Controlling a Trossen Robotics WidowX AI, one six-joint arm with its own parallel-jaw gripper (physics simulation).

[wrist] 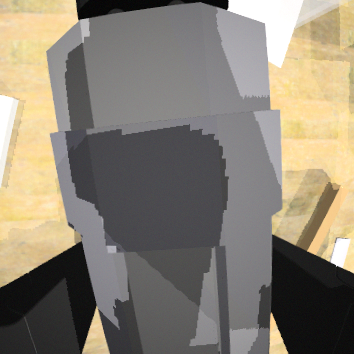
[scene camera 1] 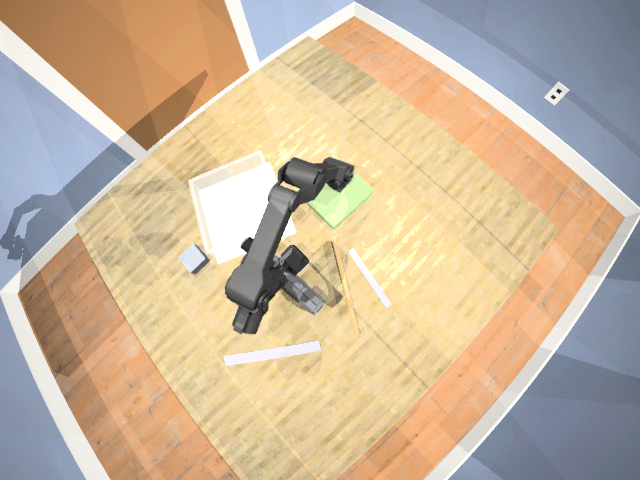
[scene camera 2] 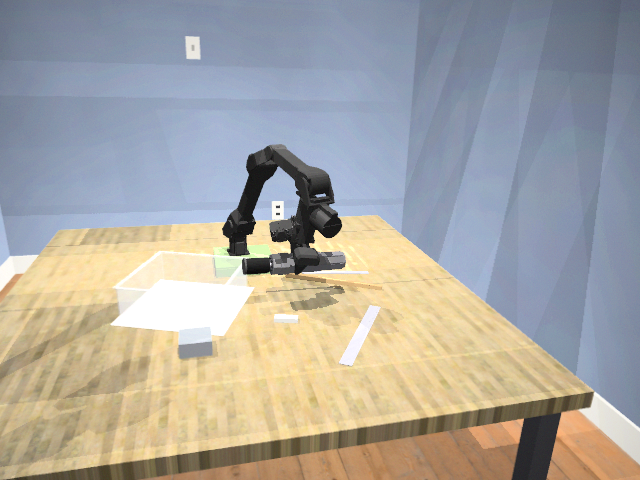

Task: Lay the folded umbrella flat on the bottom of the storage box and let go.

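Pixels of known places: gripper, fingertip midpoint: (wrist: 179, 243) (scene camera 1: 283, 274) (scene camera 2: 294, 267); arm's base, origin of the base link: (scene camera 1: 338, 180) (scene camera 2: 238, 252).
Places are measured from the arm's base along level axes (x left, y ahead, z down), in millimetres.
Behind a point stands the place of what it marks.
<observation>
The folded umbrella, a grey faceted body (scene camera 1: 305, 294) @[x 170, y 345, z -105 mm] (scene camera 2: 333, 259) @[x 184, y 371, z -92 mm] (wrist: 165, 190) @[x 51, y 355, z -114 mm] with a black handle, is level above the table, its shadow below it. My gripper (scene camera 2: 306, 260) (wrist: 179, 243) @[x 83, y 343, z -69 mm] is shut on its grey body; in the wrist view a black finger stands on each side. In scene camera 1 the arm hides part of the grip. The storage box (scene camera 1: 224, 169) @[x -306, y 216, z -54 mm] (scene camera 2: 201, 264) @[x -140, y 163, z -36 mm] has see-through walls and a white bottom. The umbrella's handle points toward the box and its end shows near the box's edge; whether it overlaps the edge is unclear.
A grey block (scene camera 1: 192, 258) @[x -199, y 502, z -3 mm] (scene camera 2: 195, 342) @[x -206, y 534, z -3 mm] stands beside the box. A small white block (scene camera 2: 285, 318) @[x 26, y 446, z 21 mm], a wooden stick (scene camera 1: 347, 291) @[x 246, y 261, z 21 mm] (scene camera 2: 356, 283) @[x 289, y 302, z 22 mm] and two pale strips (scene camera 1: 272, 353) @[x 192, y 549, z 31 mm] (scene camera 1: 369, 277) @[x 271, y 183, z 31 mm] lie on the table. A green slab (scene camera 1: 343, 204) @[x 66, y 56, z 0 mm] is at the arm's base.
</observation>
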